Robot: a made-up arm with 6 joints. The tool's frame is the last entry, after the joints.
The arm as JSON. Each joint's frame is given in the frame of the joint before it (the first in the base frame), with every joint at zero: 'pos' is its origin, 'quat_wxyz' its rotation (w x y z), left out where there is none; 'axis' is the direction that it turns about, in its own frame. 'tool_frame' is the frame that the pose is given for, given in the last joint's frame.
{
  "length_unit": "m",
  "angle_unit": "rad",
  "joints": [
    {
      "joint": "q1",
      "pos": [
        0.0,
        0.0,
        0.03
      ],
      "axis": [
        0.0,
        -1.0,
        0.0
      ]
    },
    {
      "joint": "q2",
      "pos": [
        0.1,
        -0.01,
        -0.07
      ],
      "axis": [
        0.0,
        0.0,
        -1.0
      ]
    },
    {
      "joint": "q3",
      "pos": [
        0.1,
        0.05,
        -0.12
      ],
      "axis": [
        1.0,
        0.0,
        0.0
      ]
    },
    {
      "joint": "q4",
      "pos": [
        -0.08,
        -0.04,
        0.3
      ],
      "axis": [
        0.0,
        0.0,
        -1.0
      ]
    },
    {
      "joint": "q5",
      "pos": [
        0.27,
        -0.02,
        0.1
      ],
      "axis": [
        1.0,
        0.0,
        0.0
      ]
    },
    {
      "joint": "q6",
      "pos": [
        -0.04,
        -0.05,
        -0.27
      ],
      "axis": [
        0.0,
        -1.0,
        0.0
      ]
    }
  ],
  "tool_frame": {
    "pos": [
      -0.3,
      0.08,
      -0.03
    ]
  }
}
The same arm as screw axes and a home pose.
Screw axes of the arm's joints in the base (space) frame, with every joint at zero. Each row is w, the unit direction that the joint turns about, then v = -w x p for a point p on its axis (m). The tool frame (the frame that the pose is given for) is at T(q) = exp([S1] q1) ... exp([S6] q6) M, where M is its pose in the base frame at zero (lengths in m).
S1 = (0, -1, 0, 0.0300, 0.0000, 0.0000)
S2 = (0, 0, -1, 0.0100, 0.1000, 0.0000)
S3 = (1, 0, 0, 0.0000, -0.1600, -0.0400)
S4 = (0, 0, -1, 0.0000, 0.1200, 0.0000)
S5 = (1, 0, 0, 0.0000, 0.2400, 0.0200)
S6 = (0, -1, 0, -0.0300, 0.0000, -0.3500)
M: xyz 0.0500 0.0100 -0.0600 (m) rpy 0.0000 0.0000 0.0000 (rad, as in URDF)

